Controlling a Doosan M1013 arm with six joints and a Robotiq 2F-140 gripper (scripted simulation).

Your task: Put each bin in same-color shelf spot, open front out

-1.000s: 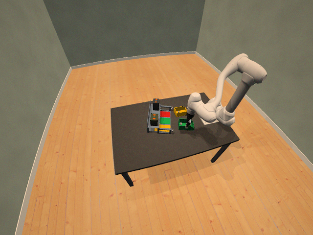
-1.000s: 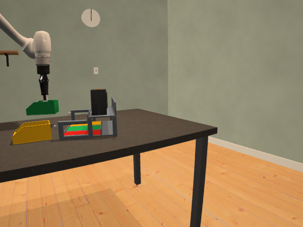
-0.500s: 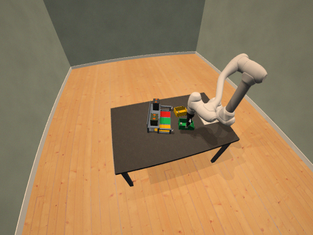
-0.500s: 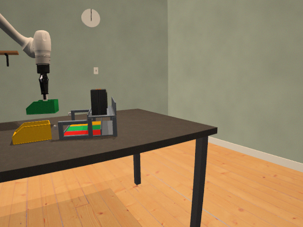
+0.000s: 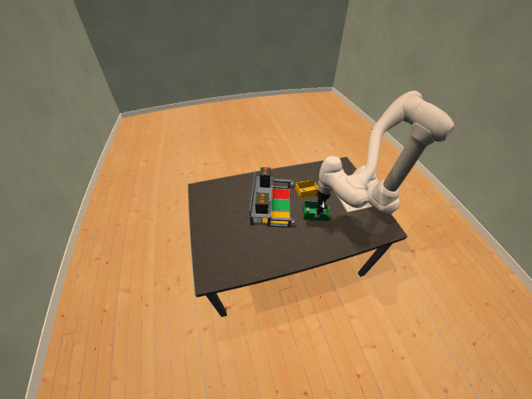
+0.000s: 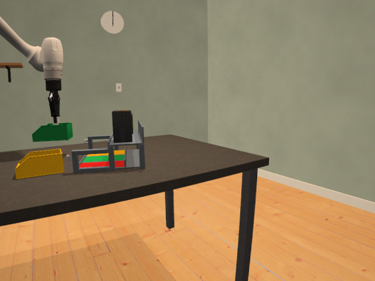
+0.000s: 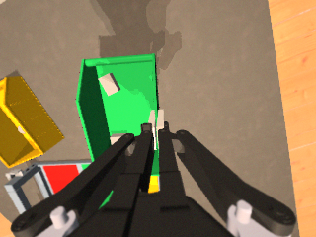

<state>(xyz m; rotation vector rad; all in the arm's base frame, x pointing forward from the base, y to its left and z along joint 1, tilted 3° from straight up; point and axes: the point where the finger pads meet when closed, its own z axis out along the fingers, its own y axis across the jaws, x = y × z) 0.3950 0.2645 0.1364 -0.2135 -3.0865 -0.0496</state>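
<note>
Now: hand 1 cm past the green bin, 5 cm to the left of it and 4 cm above it. From my hand the other things lie so: yellow bin 2 cm behind, 33 cm to the right, 12 cm below.
</note>
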